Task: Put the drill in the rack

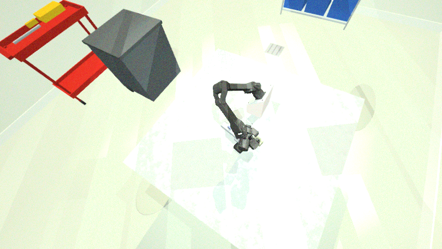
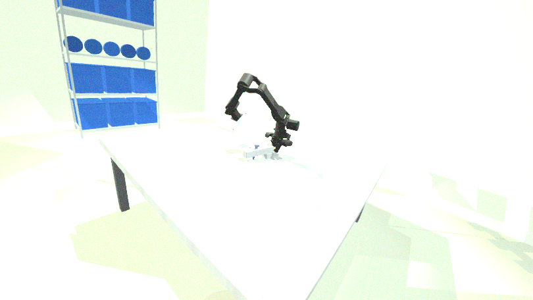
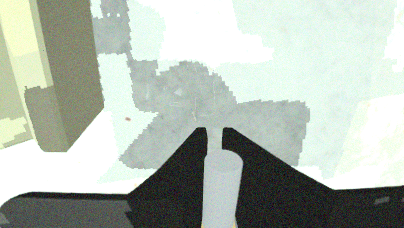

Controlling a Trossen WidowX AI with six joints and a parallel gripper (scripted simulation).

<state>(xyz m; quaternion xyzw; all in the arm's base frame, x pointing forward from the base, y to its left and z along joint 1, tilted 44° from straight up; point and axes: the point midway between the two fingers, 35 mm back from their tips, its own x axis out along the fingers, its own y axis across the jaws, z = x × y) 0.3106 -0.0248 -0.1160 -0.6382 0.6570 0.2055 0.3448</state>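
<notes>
Now: gripper tip 1 cm past the drill, 5 cm to the left of it and 3 cm below it. The rest, counted from my gripper tip: small blue key: 3 cm behind, 15 cm to the right, 3 cm above; pale holder block: 3 cm behind, 12 cm to the right, 2 cm above; olive block: 7 cm behind, 5 cm to the left.
</notes>
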